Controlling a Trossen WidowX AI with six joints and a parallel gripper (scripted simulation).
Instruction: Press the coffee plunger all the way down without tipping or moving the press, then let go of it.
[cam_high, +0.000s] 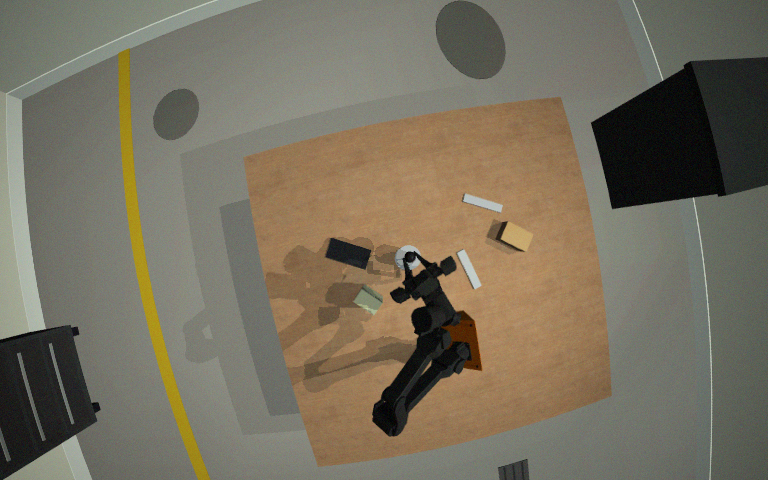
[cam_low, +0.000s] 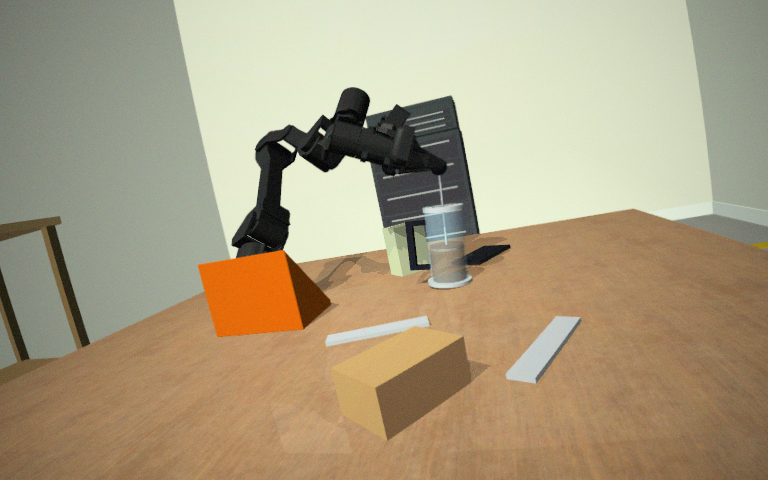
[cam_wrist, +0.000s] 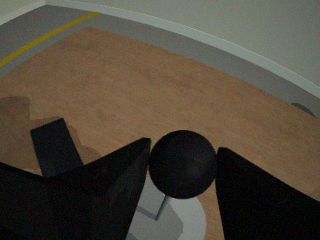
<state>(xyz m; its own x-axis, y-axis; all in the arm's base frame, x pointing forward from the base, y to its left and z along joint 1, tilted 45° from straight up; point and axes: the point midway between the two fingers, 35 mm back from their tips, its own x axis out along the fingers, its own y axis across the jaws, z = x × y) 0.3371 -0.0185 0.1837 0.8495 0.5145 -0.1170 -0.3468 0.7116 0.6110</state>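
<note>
Now: the glass coffee press 110 mm below my gripper tip and 30 mm behind it. Also, from my gripper tip: pale yellow block (160 mm below, 150 mm to the left, 130 mm behind).
</note>
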